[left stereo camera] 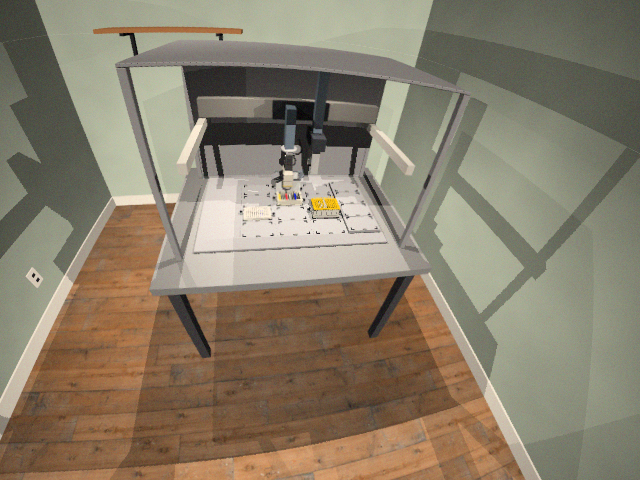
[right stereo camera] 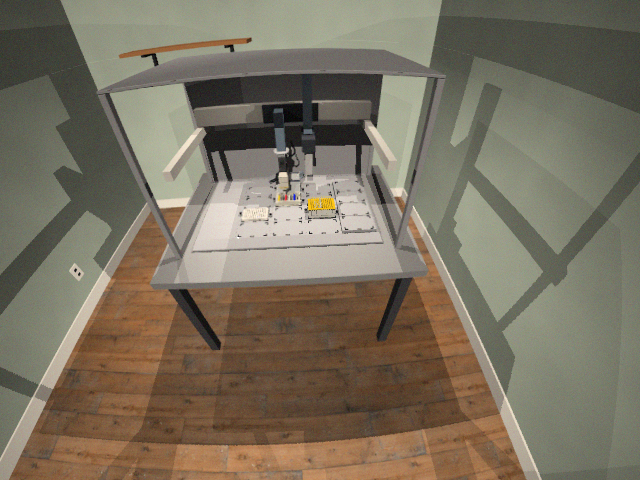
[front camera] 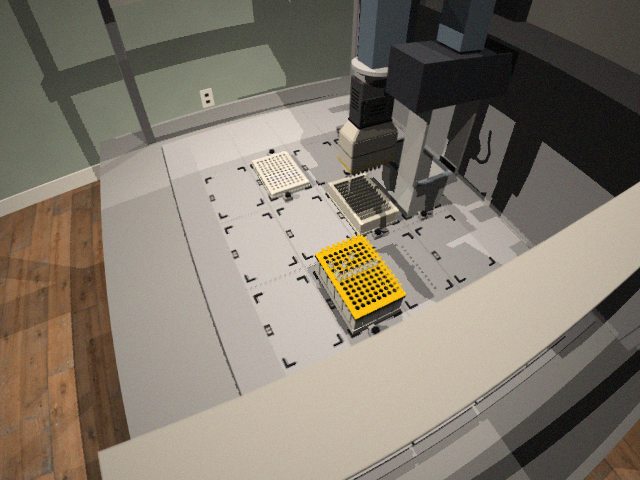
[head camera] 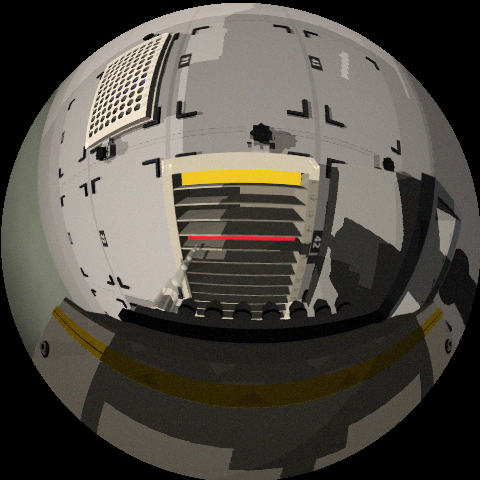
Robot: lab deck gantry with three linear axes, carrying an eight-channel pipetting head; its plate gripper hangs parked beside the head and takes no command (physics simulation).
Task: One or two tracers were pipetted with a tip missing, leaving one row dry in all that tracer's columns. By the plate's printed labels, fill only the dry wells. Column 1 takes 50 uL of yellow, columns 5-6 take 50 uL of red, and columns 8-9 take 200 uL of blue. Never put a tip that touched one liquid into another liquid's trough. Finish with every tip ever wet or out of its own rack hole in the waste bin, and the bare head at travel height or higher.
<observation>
In view: a pipette tip (head camera: 166, 299), an enclosure post (right stereo camera: 105, 99) and an enclosure post (right stereo camera: 438, 85).
</observation>
